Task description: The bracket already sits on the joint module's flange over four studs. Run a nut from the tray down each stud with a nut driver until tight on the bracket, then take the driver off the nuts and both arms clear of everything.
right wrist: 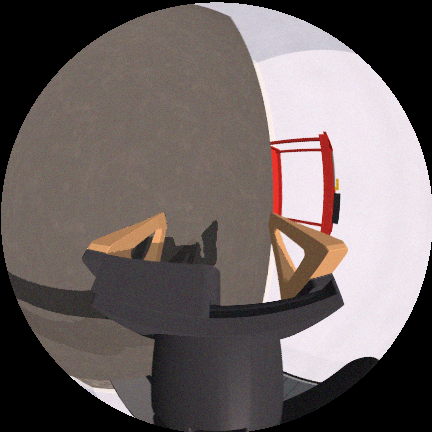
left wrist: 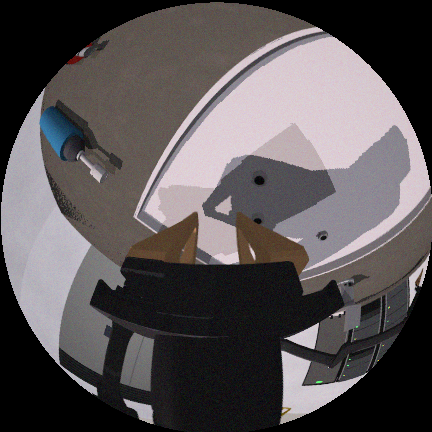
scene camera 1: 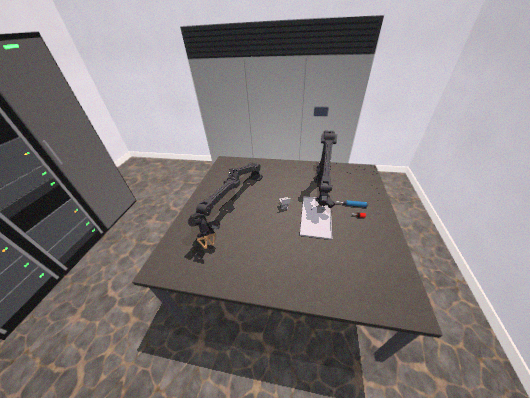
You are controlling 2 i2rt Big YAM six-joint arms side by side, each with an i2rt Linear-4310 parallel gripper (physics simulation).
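Places are measured from the left arm's base along level axes (x ahead, y left, z up), in centimetres.
Pixels of known places: left gripper, fingertip midpoint: (left wrist: 216,217); right gripper, fingertip midpoint: (right wrist: 217,218) (scene camera 1: 209,246); left arm's base, link origin: (scene camera 1: 320,180); right arm's base, link origin: (scene camera 1: 255,177).
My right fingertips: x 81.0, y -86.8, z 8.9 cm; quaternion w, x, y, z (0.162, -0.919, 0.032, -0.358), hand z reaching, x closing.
For each thing: its middle in the pictures, then the offset to it from my right fingertips. Level surfaces: height alone.
- white tray, body centre: (left wrist: 370,177) (scene camera 1: 316,215) dy +74.3, dx -33.4, dz -8.1 cm
- blue-handled nut driver, body centre: (left wrist: 61,134) (scene camera 1: 351,203) dy +104.9, dx -45.3, dz -7.0 cm
- smaller red-handled driver, body centre: (scene camera 1: 358,214) dy +106.0, dx -32.5, dz -7.2 cm
- joint module with its bracket, body centre: (left wrist: 341,319) (scene camera 1: 284,199) dy +50.5, dx -45.3, dz -0.7 cm
- dark table, surface height: dz -8.9 cm
The white tray (scene camera 1: 316,231) (left wrist: 360,90) lies right of the table's middle, with small dark nuts (left wrist: 259,180) (left wrist: 322,235) in it. My left gripper (scene camera 1: 325,203) (left wrist: 216,217) hangs over the tray's far end, partly open, its fingers apart with nothing between them. The blue-handled nut driver (scene camera 1: 356,204) (left wrist: 61,132) and the smaller red-handled driver (scene camera 1: 361,215) (left wrist: 77,59) lie on the table right of the tray. The joint module with its bracket (scene camera 1: 284,201) (left wrist: 352,316) stands left of the tray; its studs are too small to make out. My right gripper (scene camera 1: 206,241) (right wrist: 217,218) is wide open and empty.
The dark table (scene camera 1: 280,270) (right wrist: 125,125) carries both arms. The right arm stretches along the table's left side, its gripper near the left edge. A server rack (scene camera 1: 75,105) stands left of the table. A red frame (right wrist: 327,185) shows beyond the table edge in the right wrist view.
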